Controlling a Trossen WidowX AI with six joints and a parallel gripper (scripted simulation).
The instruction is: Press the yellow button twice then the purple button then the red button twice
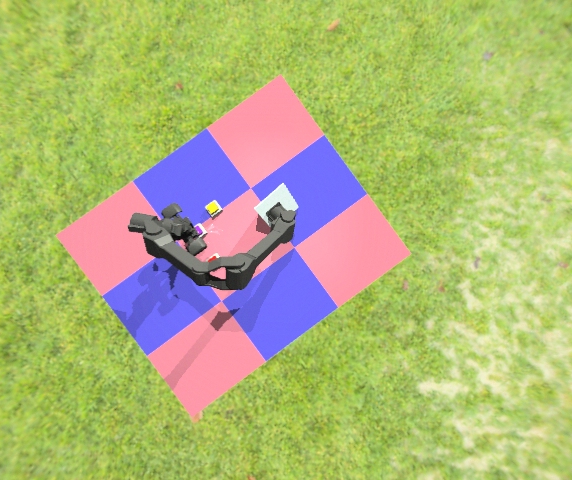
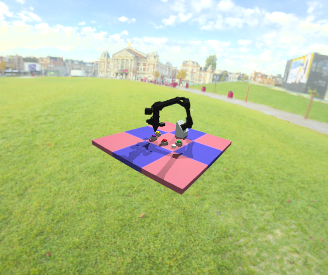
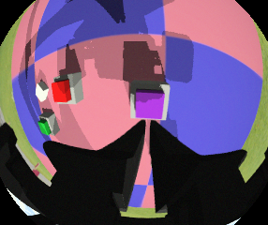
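The purple button is 4 cm below my gripper tip. From my gripper tip the other things lie so: red button: 3 cm ahead, 13 cm to the left, 4 cm below; then white block: 4 cm ahead, 23 cm to the left, 6 cm below; then yellow button: 10 cm behind, 3 cm to the right, 4 cm below.
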